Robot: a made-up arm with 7 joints. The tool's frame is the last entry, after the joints.
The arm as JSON. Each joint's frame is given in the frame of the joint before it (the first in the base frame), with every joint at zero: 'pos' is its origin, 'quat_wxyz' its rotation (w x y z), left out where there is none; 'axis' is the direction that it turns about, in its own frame. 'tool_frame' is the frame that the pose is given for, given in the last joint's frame.
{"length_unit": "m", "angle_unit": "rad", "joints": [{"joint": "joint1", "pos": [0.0, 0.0, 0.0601], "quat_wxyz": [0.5, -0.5, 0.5, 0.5], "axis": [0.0, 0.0, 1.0]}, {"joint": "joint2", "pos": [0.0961, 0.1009, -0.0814], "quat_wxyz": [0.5, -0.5, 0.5, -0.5], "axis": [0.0, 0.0, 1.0]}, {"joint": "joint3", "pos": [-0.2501, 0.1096, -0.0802], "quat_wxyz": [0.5, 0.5, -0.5, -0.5], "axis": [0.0, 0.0, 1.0]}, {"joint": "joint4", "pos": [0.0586, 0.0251, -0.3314], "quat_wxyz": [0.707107, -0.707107, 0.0, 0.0], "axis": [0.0, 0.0, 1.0]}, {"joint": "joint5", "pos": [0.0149, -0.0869, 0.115], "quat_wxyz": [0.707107, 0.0, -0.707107, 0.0], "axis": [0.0, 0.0, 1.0]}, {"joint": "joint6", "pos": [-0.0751, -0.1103, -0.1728], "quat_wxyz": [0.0, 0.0, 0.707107, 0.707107], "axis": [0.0, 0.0, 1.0]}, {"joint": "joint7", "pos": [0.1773, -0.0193, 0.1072], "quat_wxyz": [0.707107, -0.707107, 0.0, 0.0], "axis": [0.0, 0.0, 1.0]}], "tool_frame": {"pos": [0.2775, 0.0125, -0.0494], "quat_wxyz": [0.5, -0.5, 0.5, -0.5]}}
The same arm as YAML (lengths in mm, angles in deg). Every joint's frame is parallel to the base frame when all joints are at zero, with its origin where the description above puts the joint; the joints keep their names.
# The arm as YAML. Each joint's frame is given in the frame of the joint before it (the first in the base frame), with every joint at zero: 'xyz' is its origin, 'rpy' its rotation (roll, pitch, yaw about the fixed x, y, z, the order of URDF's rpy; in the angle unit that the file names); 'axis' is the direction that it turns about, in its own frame. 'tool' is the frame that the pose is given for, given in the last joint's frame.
units:
  length: mm
  angle: deg
joints:
  - name: joint1
    type: revolute
    origin:
      xyz: [0.0, 0.0, 60.1]
      rpy: [0.0, 0.0, 0.0]
    axis: [0.0, 1.0, 0.0]
  - name: joint2
    type: revolute
    origin:
      xyz: [-100.9, -81.4, -96.1]
      rpy: [0.0, 0.0, 0.0]
    axis: [0.0, 0.0, -1.0]
  - name: joint3
    type: revolute
    origin:
      xyz: [-250.1, -109.6, 80.2]
      rpy: [0.0, 0.0, 0.0]
    axis: [-1.0, 0.0, 0.0]
  - name: joint4
    type: revolute
    origin:
      xyz: [331.4, 58.6, -25.1]
      rpy: [0.0, 0.0, 0.0]
    axis: [0.0, 0.0, -1.0]
  - name: joint5
    type: revolute
    origin:
      xyz: [-86.9, 14.9, -115.0]
      rpy: [0.0, 0.0, 0.0]
    axis: [0.0, -1.0, 0.0]
  - name: joint6
    type: revolute
    origin:
      xyz: [-110.3, 172.8, 75.1]
      rpy: [0.0, 0.0, 0.0]
    axis: [1.0, 0.0, 0.0]
  - name: joint7
    type: revolute
    origin:
      xyz: [107.2, 19.3, 177.3]
      rpy: [0.0, 0.0, 0.0]
    axis: [0.0, -1.0, 0.0]
tool:
  origin:
    xyz: [-12.5, 49.4, 277.5]
    rpy: [0.0, 0.0, 0.0]

